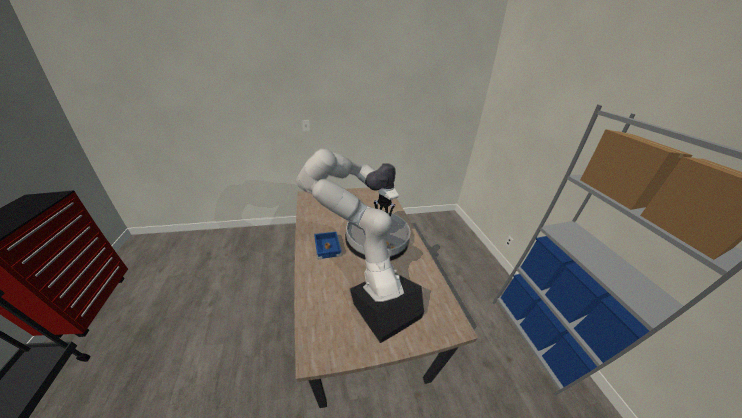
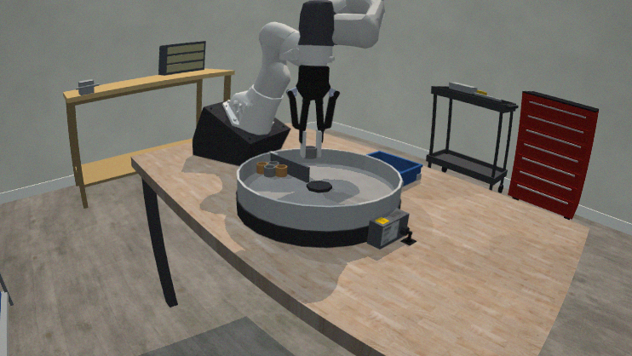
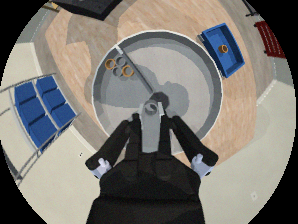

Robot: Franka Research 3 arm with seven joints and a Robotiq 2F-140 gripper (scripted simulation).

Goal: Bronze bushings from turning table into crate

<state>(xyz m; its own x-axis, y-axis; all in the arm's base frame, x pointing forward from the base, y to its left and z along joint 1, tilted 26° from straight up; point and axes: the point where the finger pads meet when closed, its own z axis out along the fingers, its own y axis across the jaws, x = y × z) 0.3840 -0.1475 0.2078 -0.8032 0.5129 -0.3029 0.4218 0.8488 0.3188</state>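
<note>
The grey round turning table is 2 cm ahead of my hand, 1 cm to the left of it and 12 cm below it. Also, from my hand: grey turning table 4 cm ahead, 1 cm to the left, 12 cm below; then blue crate 2 cm behind, 35 cm to the left, 14 cm below.
</note>
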